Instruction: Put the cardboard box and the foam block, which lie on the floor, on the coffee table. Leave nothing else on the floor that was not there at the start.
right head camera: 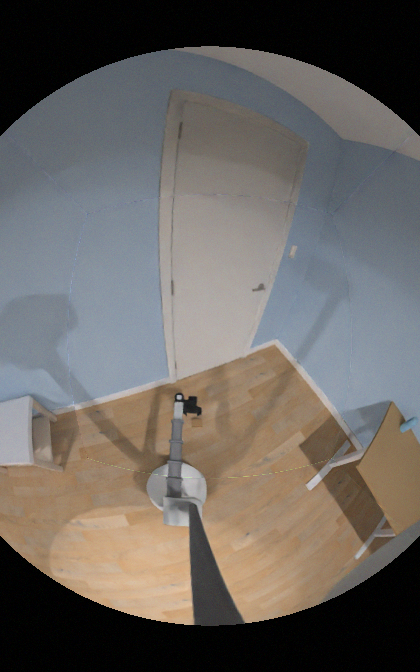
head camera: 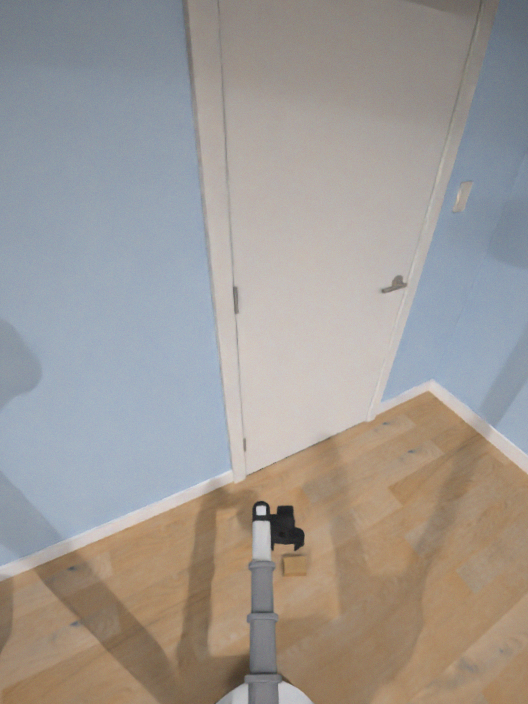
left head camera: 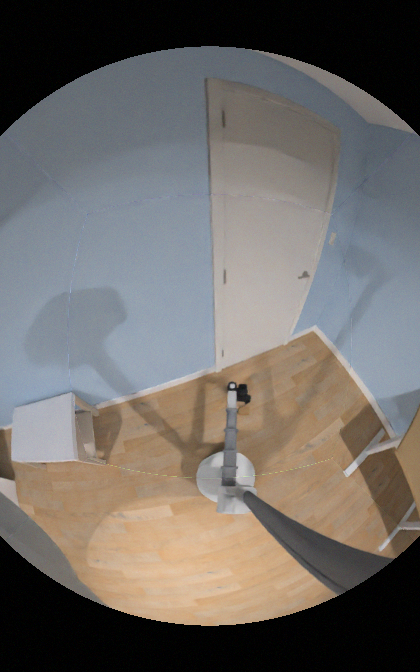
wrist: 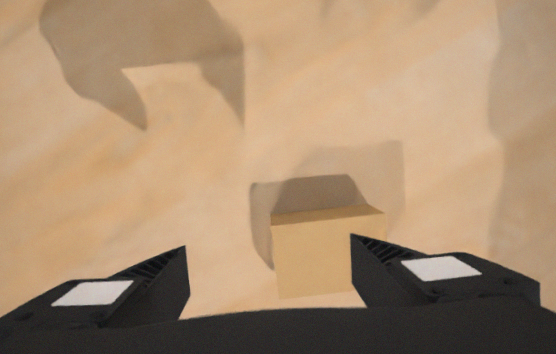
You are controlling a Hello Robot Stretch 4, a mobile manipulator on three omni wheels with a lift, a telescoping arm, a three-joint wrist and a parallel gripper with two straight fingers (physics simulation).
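Frame: origin at the robot's base, x up, y right, z ahead, level; centimetres.
Where they show: gripper, fingertip midpoint: (head camera: 283, 547) (wrist: 269, 264).
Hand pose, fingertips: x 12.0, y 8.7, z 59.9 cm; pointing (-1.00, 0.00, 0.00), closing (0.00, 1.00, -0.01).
After its pixels a point has its place.
The cardboard box (head camera: 294, 566) @(y 13.2, x 2.2, z 56.0 cm) (right head camera: 196, 422) (wrist: 314, 262) @(y 12.0, x 2.2, z 56.4 cm) is small and tan and lies on the wood floor below my gripper. My gripper (head camera: 287, 535) (left head camera: 243, 394) (right head camera: 192, 406) (wrist: 269, 264) @(y 8.7, x 12.0, z 59.9 cm) is open and empty, above the floor. In the wrist view the box shows between and beyond the fingers, right of the middle, and the right fingertip covers part of its right side. A table (left head camera: 407, 465) (right head camera: 387, 470) with a tan top and white legs stands at the right; I cannot tell for sure that it is the coffee table. I cannot make out a foam block.
A light-blue object (right head camera: 408, 425) is on the tan table top. A small white table (left head camera: 45, 430) (right head camera: 15, 430) stands at the left by the wall. A closed door (head camera: 318, 255) @(y 19.3, x 108.0, z 112.6 cm) (left head camera: 260, 250) (right head camera: 220, 260) and blue walls with white baseboards are ahead. Shadows fall on the floor.
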